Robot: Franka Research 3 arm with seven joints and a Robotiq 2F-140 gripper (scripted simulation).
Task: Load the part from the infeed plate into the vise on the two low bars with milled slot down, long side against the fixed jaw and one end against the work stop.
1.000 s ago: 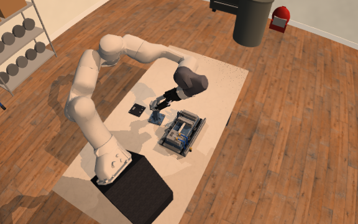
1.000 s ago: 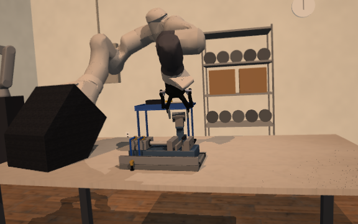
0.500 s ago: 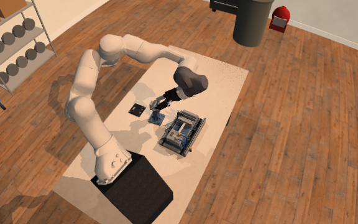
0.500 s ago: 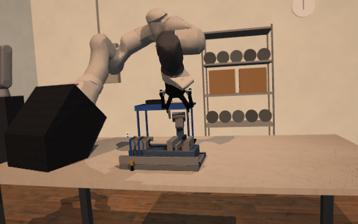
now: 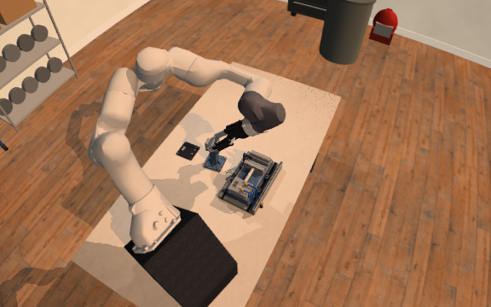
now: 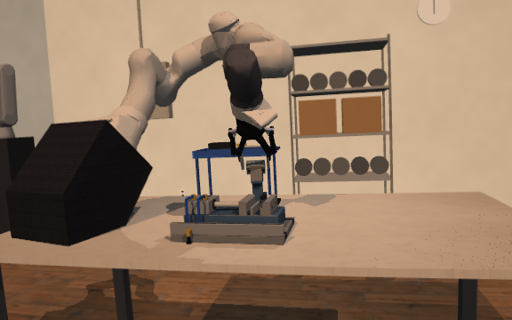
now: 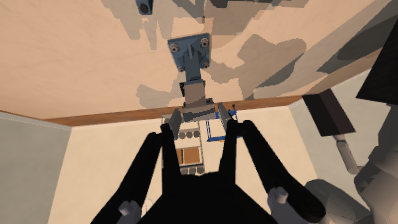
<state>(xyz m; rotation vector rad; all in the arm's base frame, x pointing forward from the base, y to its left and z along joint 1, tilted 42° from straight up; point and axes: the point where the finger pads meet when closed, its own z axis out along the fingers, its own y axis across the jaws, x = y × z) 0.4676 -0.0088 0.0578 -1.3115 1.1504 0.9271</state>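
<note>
Now: the part 10 mm to the left of my hand and 30 mm below it. Round my hand: vise 30 mm behind, 190 mm to the right, 140 mm below; then dark infeed plate 10 mm ahead, 180 mm to the left, 170 mm below.
</note>
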